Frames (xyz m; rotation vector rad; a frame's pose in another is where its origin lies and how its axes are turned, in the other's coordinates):
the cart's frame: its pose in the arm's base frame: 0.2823 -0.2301 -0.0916 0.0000 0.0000 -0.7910
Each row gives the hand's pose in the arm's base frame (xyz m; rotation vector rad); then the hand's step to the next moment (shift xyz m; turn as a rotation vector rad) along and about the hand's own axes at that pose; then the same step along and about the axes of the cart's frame.
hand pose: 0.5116 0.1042 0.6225 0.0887 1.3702 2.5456
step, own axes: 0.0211 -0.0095 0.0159 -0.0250 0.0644 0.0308
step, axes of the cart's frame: -0.0276 0.0049 -0.0004 0.0228 0.0017 0.0721
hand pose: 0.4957 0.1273 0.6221 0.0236 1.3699 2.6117
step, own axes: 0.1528 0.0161 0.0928 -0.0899 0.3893 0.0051
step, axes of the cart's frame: -0.1671 -0.0359 0.0548 0.1798 -0.1416 0.3275
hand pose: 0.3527 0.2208 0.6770 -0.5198 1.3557 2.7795
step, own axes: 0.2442 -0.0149 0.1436 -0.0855 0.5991 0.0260
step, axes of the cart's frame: -0.2511 -0.1320 -0.0017 0.2331 -0.2526 0.4988
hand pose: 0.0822 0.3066 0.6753 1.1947 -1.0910 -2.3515
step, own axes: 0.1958 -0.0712 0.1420 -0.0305 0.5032 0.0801
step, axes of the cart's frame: -0.1673 -0.1527 -0.1108 0.1413 -0.2582 0.4171
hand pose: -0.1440 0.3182 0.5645 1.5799 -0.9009 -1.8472
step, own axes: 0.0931 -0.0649 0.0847 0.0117 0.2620 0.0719
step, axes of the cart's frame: -0.0555 -0.0823 -0.1010 0.0614 -0.1707 0.2026
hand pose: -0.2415 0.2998 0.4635 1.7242 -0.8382 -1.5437
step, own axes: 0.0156 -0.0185 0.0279 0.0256 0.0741 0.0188
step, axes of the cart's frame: -0.0153 -0.0210 -0.0262 0.0328 -0.0584 0.0448
